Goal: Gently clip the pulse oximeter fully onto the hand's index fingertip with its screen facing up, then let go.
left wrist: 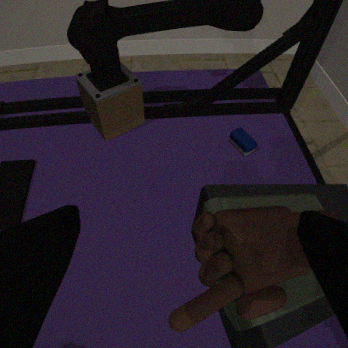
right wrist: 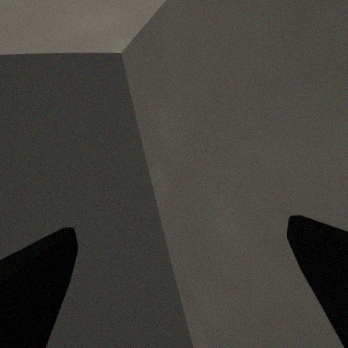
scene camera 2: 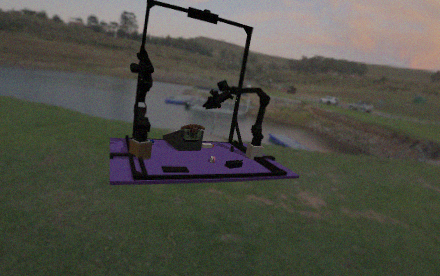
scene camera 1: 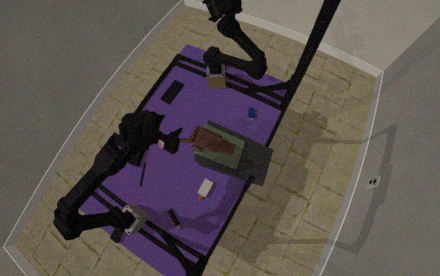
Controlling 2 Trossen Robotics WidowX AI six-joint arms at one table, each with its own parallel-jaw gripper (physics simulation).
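Observation:
A small white-and-red object, which looks like the pulse oximeter, lies on the purple table top, left of the hand in scene camera 1; its screen cannot be made out. The brown hand rests on a green pad, its index finger extended and bare. My left gripper is open and empty, well above the table near the small object and fingertip. My right gripper is open and empty, facing the walls, away from the table.
The pad sits on a dark sloped block. A blue-and-white item lies beyond the hand. A white box with an orange end, a dark cylinder and a flat black slab lie around. Black frame rails edge the table.

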